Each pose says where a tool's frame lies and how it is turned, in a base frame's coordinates. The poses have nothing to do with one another.
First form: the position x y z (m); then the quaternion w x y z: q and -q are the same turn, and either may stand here.
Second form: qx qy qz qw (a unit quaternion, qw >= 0); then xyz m. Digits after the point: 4 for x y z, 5 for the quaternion.
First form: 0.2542, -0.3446, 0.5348, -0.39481, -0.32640, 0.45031, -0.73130
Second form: 0.32640, -0.45031, 0.73130, 0.39481, 0.2542, -0.3446, 0.5348
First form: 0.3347, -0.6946, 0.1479, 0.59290, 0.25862, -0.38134, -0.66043
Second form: 0.25862, -0.38134, -0.66043, 0.59290, 0.3347, -0.6946, 0.1479
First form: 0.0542, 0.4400, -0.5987, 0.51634, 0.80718, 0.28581, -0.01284
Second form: 0.80718, 0.28581, -0.01284, 0.51634, 0.0542, 0.4400, -0.5987
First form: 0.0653, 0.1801, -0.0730, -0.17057, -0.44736, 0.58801, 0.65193
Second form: 0.44736, -0.58801, -0.65193, 0.17057, 0.0653, 0.1801, -0.0730
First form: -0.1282, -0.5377, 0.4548, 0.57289, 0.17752, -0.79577, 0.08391
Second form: 0.17752, -0.79577, 0.08391, 0.57289, -0.1282, -0.5377, 0.4548
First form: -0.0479, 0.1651, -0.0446, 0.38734, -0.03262, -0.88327, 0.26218
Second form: -0.03262, -0.88327, 0.26218, 0.38734, -0.0479, 0.1651, -0.0446
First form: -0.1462, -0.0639, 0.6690, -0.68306, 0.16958, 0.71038, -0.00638
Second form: -0.16958, -0.71038, 0.00638, 0.68306, -0.1462, -0.0639, 0.6690
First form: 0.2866, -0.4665, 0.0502, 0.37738, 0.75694, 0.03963, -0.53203
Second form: 0.75694, 0.03963, -0.53203, 0.37738, 0.2866, -0.4665, 0.0502
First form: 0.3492, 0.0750, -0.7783, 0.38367, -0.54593, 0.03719, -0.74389
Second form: -0.54593, 0.03719, -0.74389, 0.38367, 0.3492, 0.0750, -0.7783
